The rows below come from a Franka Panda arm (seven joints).
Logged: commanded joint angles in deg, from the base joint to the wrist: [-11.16, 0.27, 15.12, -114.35, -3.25, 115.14, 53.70]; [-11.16, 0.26, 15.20, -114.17, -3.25, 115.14, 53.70]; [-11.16, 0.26, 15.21, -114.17, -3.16, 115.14, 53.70]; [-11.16, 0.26, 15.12, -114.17, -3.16, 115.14, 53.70]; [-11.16, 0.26, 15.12, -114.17, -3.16, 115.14, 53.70]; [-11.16, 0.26, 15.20, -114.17, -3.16, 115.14, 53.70]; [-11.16, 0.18, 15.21, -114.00, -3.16, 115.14, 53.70]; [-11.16, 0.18, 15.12, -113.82, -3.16, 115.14, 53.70]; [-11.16, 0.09, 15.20, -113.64, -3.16, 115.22, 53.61]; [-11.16, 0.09, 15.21, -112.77, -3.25, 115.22, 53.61]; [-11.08, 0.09, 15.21, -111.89, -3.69, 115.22, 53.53]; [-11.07, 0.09, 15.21, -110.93, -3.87, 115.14, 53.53]
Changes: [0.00, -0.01, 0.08, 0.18, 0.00, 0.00, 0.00]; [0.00, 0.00, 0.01, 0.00, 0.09, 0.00, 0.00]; [0.00, 0.00, -0.09, 0.00, 0.00, 0.00, 0.00]; [0.00, 0.00, 0.00, 0.00, 0.00, 0.00, 0.00]; [0.00, 0.00, 0.08, 0.00, 0.00, 0.00, 0.00]; [0.00, -0.08, 0.01, 0.17, 0.00, 0.00, 0.00]; [0.00, 0.00, -0.09, 0.18, 0.00, 0.00, 0.00]; [0.00, -0.09, 0.08, 0.18, 0.00, 0.08, -0.09]; [0.00, 0.00, 0.01, 0.87, -0.09, 0.00, 0.00]; [0.08, 0.00, 0.00, 0.88, -0.44, 0.00, -0.08]; [0.01, 0.00, 0.00, 0.96, -0.18, -0.08, 0.00]
